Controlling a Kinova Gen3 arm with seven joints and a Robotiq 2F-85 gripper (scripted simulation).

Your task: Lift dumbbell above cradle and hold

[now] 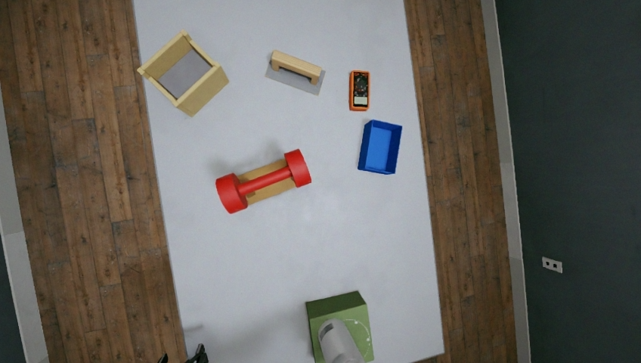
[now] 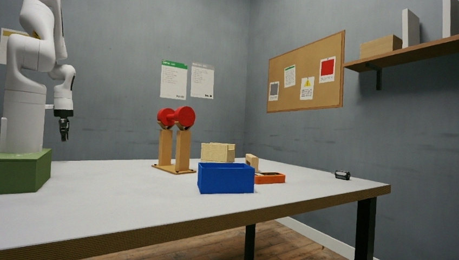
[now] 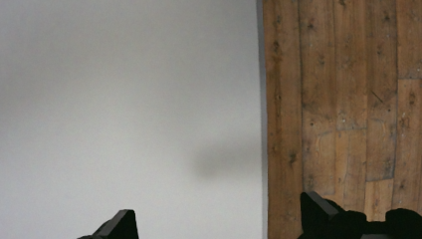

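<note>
Right now my hand is 370 mm to the left of the red dumbbell, 370 mm short of it and 130 mm below it. From my hand the other things lie so: wooden box: 730 mm ahead, 240 mm to the right, 60 mm below; then orange multimeter: 750 mm to the right, 570 mm ahead, 90 mm below; then cradle: 370 mm to the right, 370 mm ahead, 10 mm below.
</note>
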